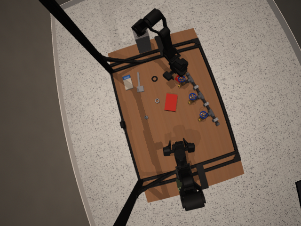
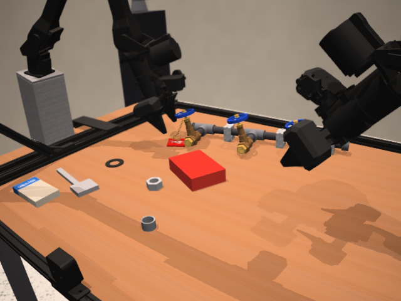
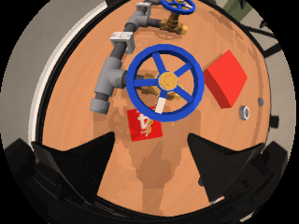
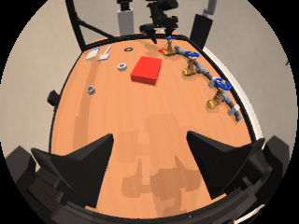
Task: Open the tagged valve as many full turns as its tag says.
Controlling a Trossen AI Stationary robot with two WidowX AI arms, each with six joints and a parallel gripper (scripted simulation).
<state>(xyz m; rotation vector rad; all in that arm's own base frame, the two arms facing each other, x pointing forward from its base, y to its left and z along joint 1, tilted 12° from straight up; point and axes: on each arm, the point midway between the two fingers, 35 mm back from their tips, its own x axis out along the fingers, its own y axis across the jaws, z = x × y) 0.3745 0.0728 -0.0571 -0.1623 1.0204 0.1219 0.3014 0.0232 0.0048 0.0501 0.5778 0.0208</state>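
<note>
The red tag is 8 cm below my left hand, 1 cm to the right of it and 1 cm ahead of it. Round my left hand: box: 36 cm behind, 7 cm to the left, 7 cm below; then red block: 18 cm to the right, 10 cm behind, 7 cm below; then grey t-shaped piece: 28 cm behind, 8 cm below, 3 cm to the left.
</note>
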